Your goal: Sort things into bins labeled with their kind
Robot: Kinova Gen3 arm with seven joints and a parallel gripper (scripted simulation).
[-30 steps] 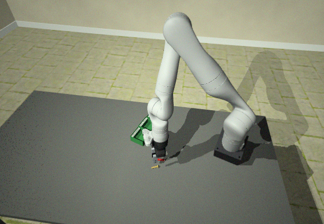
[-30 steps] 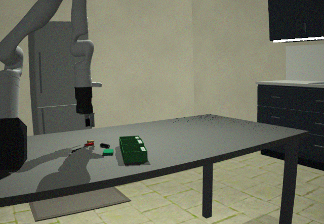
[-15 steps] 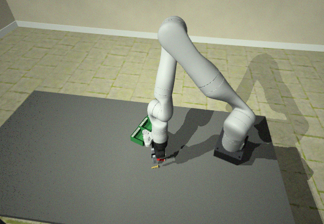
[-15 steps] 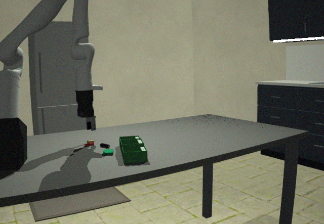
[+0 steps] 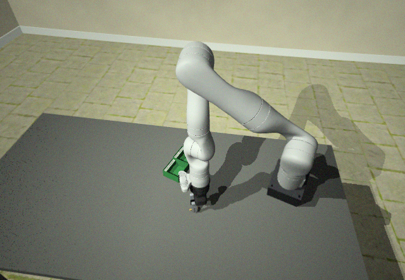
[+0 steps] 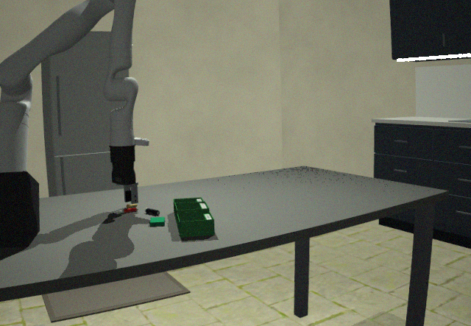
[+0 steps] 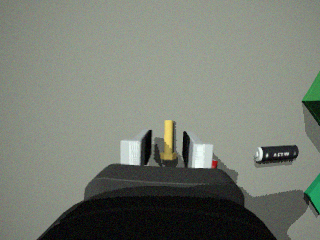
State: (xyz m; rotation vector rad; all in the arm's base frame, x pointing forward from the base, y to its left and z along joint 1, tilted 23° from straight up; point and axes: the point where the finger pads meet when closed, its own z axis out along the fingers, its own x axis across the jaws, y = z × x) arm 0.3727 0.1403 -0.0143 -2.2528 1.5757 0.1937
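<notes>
Now: hand 30 mm above the brass bolt. Round my hand: red cylinder: 20 mm behind, 50 mm to the right, 30 mm below; then green block: 10 mm ahead, 210 mm to the right, 30 mm below; then black battery: 30 mm ahead, 110 mm to the right, 30 mm below.
</notes>
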